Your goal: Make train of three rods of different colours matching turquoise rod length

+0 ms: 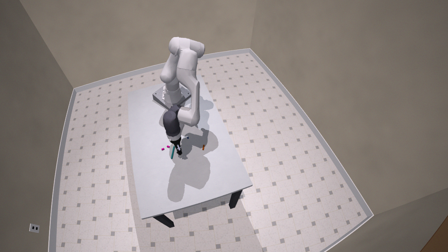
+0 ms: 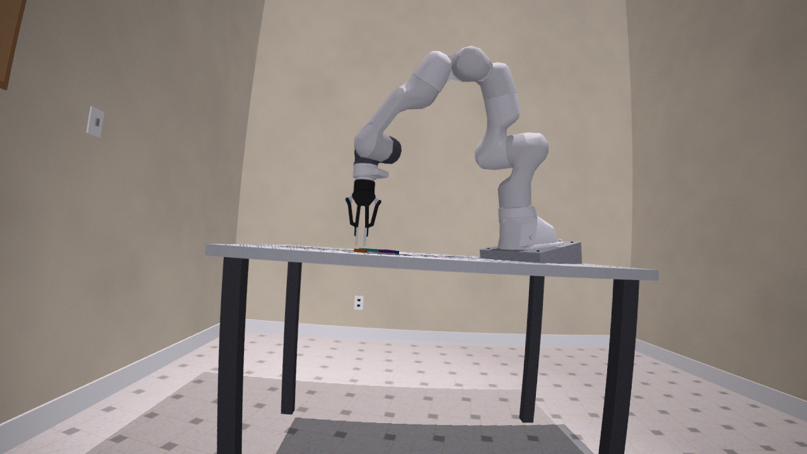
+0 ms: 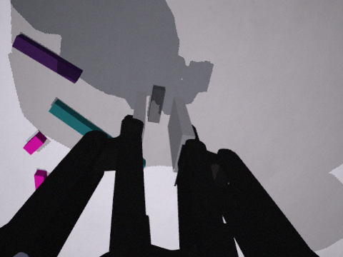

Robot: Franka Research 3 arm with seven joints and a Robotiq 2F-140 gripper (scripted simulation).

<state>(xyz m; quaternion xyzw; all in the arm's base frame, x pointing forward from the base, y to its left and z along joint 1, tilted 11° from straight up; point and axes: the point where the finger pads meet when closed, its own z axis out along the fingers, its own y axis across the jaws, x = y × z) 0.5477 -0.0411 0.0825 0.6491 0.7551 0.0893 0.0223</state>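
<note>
My hand is 5 cm above the grey rod. Also, from my hand: turquoise rod 5 cm to the right, 5 cm below, 4 cm behind; purple rod 10 cm behind, 5 cm below, 1 cm to the left; blue rod 13 cm behind, 8 cm to the left, 5 cm below.
</note>
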